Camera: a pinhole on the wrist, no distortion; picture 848 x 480 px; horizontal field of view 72.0 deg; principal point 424.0 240.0 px. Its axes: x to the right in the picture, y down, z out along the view. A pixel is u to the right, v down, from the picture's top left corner.
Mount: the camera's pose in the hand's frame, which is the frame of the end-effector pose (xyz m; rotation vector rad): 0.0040 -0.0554 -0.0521 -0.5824 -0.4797 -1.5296
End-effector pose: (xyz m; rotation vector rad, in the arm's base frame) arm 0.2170 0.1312 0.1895 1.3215 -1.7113 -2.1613
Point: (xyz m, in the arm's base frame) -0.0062 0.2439 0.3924
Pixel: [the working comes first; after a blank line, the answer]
In the camera's frame: -0.0372 -0.0673 0.3905

368 139
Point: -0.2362 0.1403 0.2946
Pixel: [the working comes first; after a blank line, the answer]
In the camera's frame: -0.0349 0.1805 0.4991

383 451
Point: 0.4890 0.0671 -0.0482
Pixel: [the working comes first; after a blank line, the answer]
In the camera's frame: 0.0715 0.0146 -0.2819

behind the camera
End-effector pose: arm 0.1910 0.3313 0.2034 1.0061 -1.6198 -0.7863
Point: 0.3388 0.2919 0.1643
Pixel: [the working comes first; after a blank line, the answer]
In the camera's frame: -0.0277 0.0026 -0.0816

behind the camera
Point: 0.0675 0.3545 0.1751
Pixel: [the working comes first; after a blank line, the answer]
In the camera's frame: 0.0583 -0.0340 0.1808

612 130
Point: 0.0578 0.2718 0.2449
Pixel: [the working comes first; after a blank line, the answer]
In the camera's frame: 0.0311 0.0698 0.1974

516 446
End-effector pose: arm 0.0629 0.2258 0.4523 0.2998 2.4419 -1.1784
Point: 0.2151 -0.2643 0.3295
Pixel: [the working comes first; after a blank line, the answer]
In the camera's frame: 0.4260 -0.1153 0.3516

outside the picture
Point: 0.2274 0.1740 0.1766
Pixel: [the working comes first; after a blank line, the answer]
In the camera's frame: -0.0322 -0.0547 0.3961

377 159
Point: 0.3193 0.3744 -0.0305
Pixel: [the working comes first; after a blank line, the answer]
In the camera's frame: -0.2781 -0.0530 0.5723

140 186
